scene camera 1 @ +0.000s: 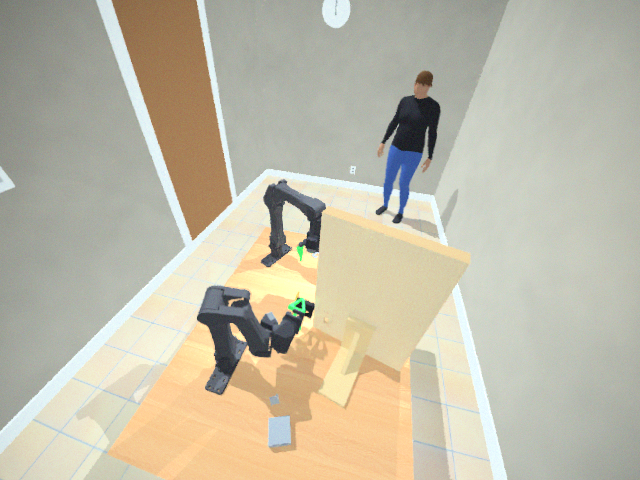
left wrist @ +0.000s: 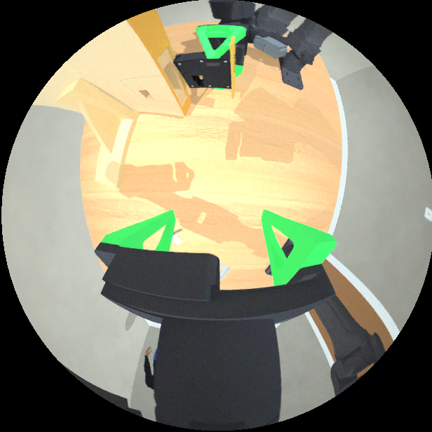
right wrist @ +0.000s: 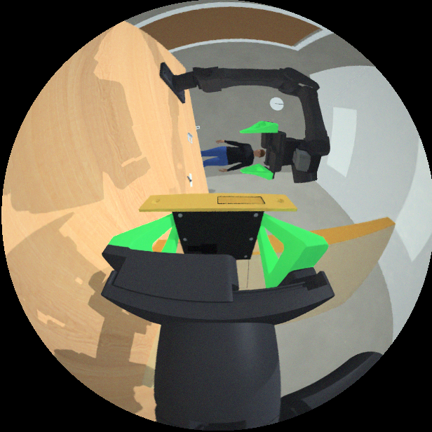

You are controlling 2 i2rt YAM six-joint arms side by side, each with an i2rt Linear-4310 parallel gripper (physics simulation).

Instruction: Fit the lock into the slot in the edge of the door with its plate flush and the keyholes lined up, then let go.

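Frame: origin at the left arm's base, x ahead, y left, z up, level; centimetres.
Seen in the pictures: left gripper, fingertip midpoint: point(scene camera 1: 311, 262); right gripper, fingertip midpoint: point(scene camera 1: 301, 304); left arm's base, origin of the base link: point(scene camera 1: 276, 255); right arm's base, origin of the base link: point(scene camera 1: 227, 364).
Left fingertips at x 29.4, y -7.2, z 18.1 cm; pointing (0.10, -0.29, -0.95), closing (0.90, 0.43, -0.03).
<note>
Pixels of each thing's top centre, then the offset from my left fingertips to it. "pt": a spot on its surface instead.
- upright door, middle of its top: point(scene camera 1: 391, 231) dz +42.0, dx +33.1, dy -13.2 cm
- wooden brace, surface spot: point(scene camera 1: 354, 341) pt dz -4.4, dx +33.8, dy -19.1 cm
- blue-grey block, middle of its top: point(scene camera 1: 279, 429) dz -14.4, dx +27.8, dy -53.4 cm
- small grey piece, middle of its top: point(scene camera 1: 273, 396) dz -10.4, dx +20.9, dy -48.1 cm
The lock has a black case point(left wrist: 212, 65) point(right wrist: 220, 232) and a brass plate point(left wrist: 233, 75) point(right wrist: 190, 202). My right gripper point(scene camera 1: 299, 316) point(right wrist: 217, 215) is shut on the case, one finger on each side, above the table. The upright door point(scene camera 1: 382, 289) point(left wrist: 120, 60) point(right wrist: 350, 260) has a slot point(left wrist: 170, 65) in its orange edge and a keyhole point(left wrist: 145, 93) in its face. In the left wrist view the case's far end is close to the slot; whether it enters is unclear. The plate stands away from the edge. My left gripper point(scene camera 1: 308, 255) point(left wrist: 218, 214) point(right wrist: 240, 152) is open and empty above the table.
A wooden brace point(scene camera 1: 354, 341) point(left wrist: 110, 145) supports the door. A blue-grey block point(scene camera 1: 279, 431) and a small grey piece point(scene camera 1: 274, 399) lie at the bottom of the scene view. A small white item point(left wrist: 177, 239) lies beyond the left fingers. A person point(scene camera 1: 412, 134) stands behind.
</note>
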